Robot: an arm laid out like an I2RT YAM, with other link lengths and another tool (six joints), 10 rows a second.
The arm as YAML. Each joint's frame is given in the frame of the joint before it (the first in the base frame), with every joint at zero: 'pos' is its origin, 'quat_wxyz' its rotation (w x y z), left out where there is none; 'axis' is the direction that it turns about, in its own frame. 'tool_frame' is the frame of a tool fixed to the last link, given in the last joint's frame.
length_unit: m
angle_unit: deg
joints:
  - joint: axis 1
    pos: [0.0, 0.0, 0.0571]
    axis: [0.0, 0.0, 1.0]
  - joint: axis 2
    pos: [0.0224, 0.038, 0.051]
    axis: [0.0, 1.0, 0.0]
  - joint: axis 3
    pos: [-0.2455, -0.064, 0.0]
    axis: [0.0, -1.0, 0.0]
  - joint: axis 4
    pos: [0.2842, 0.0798, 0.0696]
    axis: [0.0, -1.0, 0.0]
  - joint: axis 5
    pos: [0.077, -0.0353, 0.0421]
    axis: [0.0, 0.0, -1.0]
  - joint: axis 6
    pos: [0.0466, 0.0, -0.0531]
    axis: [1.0, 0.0, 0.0]
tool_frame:
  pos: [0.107, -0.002, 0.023]
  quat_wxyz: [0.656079, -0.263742, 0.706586, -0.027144]
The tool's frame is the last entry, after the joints.
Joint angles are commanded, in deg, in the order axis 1, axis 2, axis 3, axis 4, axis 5, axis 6. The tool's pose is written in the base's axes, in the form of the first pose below.
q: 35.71, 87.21, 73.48, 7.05, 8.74, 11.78
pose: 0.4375 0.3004 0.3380 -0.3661 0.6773 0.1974 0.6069
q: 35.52, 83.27, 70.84, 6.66, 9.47, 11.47
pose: 0.4257 0.2876 0.3469 -0.3615 0.6748 0.1909 0.6144
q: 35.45, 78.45, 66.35, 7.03, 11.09, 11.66
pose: 0.4112 0.2712 0.3482 -0.3499 0.6763 0.1826 0.6220
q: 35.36, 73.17, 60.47, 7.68, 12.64, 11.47
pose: 0.3953 0.2541 0.3399 -0.3421 0.6805 0.1717 0.6249
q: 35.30, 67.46, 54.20, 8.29, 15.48, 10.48
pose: 0.3791 0.2336 0.3293 -0.3320 0.6873 0.1482 0.6288
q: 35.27, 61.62, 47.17, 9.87, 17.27, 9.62
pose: 0.3621 0.2161 0.3142 -0.3263 0.6894 0.1324 0.6330
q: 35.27, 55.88, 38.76, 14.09, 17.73, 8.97
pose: 0.3449 0.2028 0.2939 -0.3241 0.6821 0.1274 0.6431
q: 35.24, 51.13, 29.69, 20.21, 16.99, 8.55
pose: 0.3292 0.1940 0.2668 -0.3264 0.6703 0.1309 0.6535
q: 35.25, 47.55, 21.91, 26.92, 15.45, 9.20
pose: 0.3152 0.1886 0.2454 -0.3257 0.6528 0.1465 0.6681
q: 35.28, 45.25, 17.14, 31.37, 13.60, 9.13
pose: 0.3048 0.1873 0.2341 -0.3325 0.6362 0.1584 0.6780
